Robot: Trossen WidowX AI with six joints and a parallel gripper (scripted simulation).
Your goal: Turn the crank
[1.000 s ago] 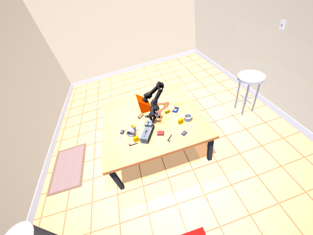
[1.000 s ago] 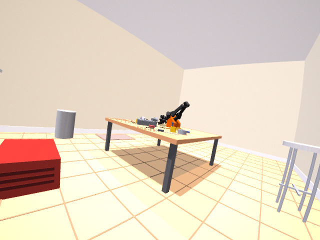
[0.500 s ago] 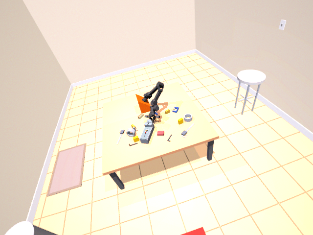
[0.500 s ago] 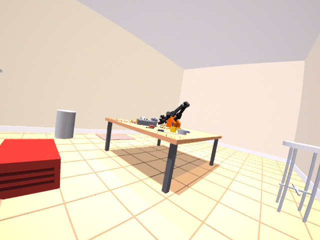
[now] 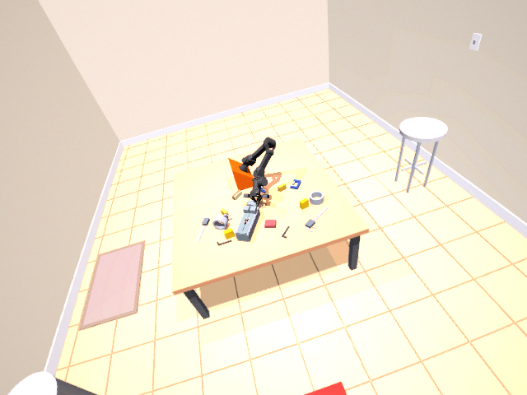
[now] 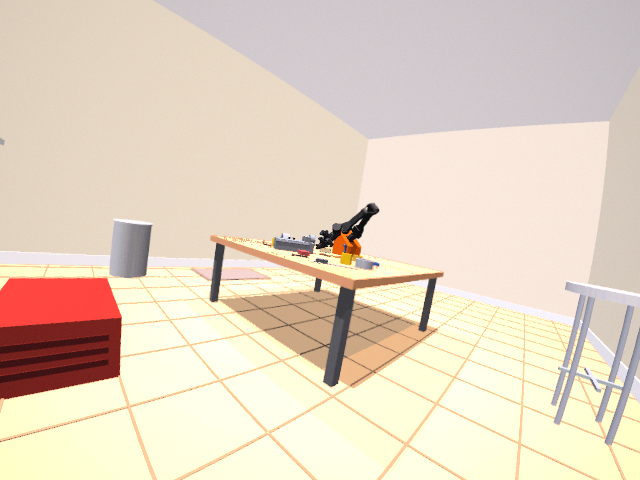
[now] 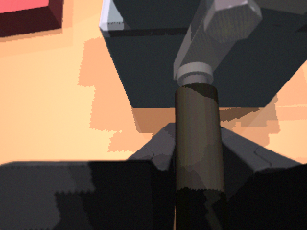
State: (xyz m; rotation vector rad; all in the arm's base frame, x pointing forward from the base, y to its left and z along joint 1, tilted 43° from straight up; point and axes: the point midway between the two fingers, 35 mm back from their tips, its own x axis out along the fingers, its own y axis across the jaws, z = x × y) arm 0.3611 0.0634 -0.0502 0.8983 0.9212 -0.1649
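Right now my gripper tip is 2 cm past the dark crank handle, 1 cm to the right of it and 3 cm below it. Round my gripper tip: red pointer 17 cm ahead, 11 cm to the right, 5 cm above; then red block 18 cm ahead, 6 cm to the left, 2 cm below.
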